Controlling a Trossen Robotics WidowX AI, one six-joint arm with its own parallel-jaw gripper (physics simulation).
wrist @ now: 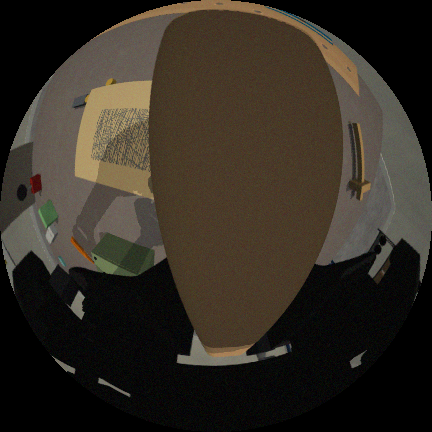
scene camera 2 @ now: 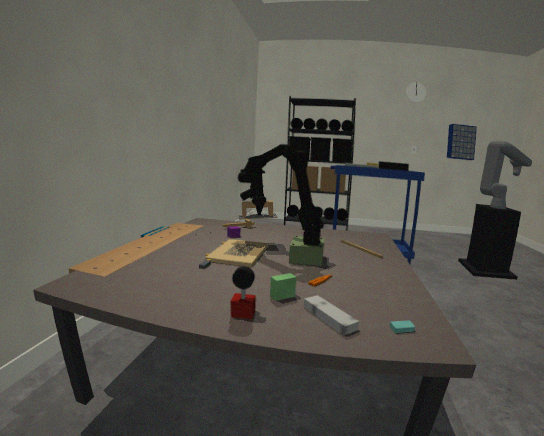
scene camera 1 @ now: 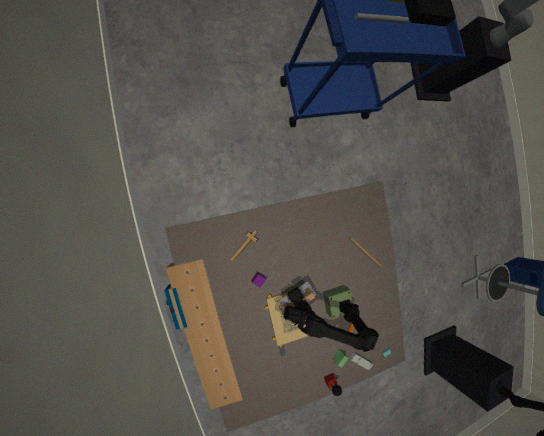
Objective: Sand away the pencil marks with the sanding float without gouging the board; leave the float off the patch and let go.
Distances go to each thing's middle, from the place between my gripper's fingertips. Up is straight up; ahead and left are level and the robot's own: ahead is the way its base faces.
Now: the pale wooden board (scene camera 2: 217, 256) 190 mm below my hand, 170 mm to the left of it and 30 mm ahead of it.
